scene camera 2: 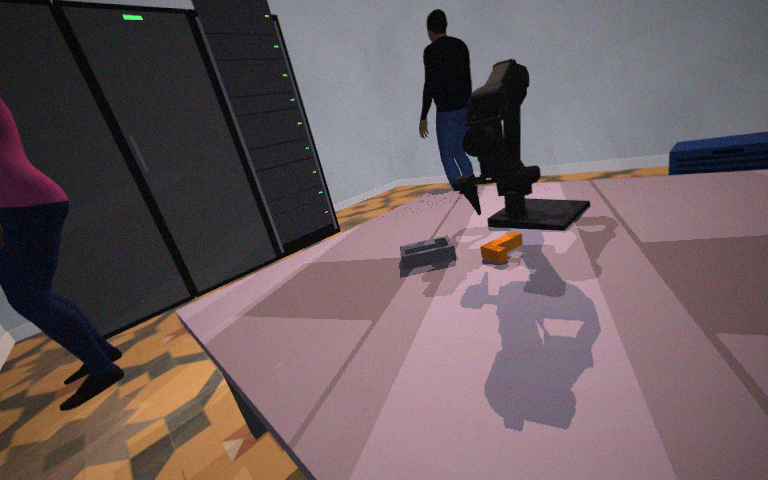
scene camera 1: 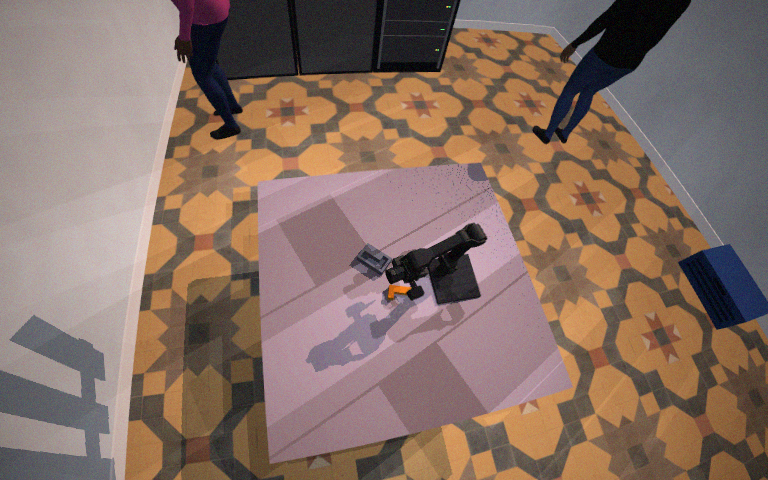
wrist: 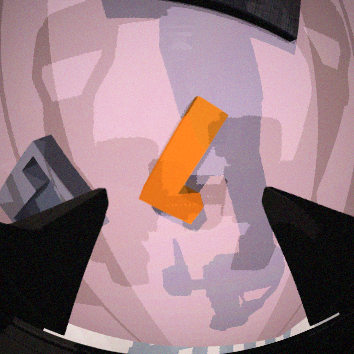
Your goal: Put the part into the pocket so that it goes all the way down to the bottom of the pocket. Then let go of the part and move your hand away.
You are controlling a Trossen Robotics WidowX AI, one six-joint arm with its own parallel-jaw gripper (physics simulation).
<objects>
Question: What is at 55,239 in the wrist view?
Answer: My gripper.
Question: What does my gripper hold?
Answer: Nothing.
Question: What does the orange L-shaped block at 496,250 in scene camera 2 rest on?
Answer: The table.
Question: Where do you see an orange L-shaped block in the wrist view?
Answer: At 164,188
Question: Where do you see a grey pocket block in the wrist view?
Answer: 44,177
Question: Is my gripper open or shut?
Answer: Open.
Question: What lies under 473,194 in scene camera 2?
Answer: My gripper.
</objects>
